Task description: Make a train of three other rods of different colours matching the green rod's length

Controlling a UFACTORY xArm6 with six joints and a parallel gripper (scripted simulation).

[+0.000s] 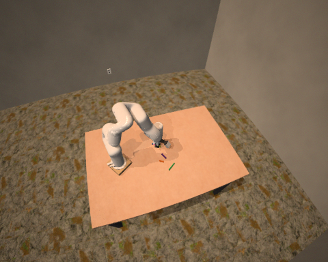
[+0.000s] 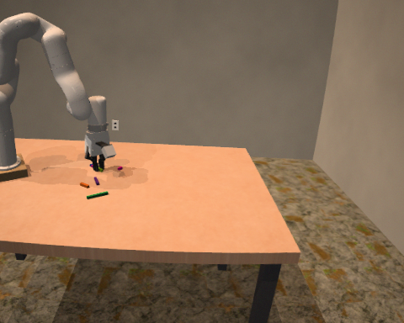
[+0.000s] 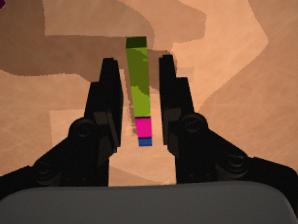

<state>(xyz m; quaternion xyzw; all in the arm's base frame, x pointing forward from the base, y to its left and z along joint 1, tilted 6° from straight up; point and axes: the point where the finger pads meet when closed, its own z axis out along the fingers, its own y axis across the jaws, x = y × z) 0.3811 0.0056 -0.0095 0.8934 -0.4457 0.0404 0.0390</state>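
Now: the lime rod 2 cm below my hand. Also, from my hand: orange rod: 15 cm to the right, 5 cm behind, 2 cm below; blue rod: 4 cm to the left, 3 cm behind, 2 cm below; purple rod: 12 cm to the right, 2 cm below, 1 cm behind.
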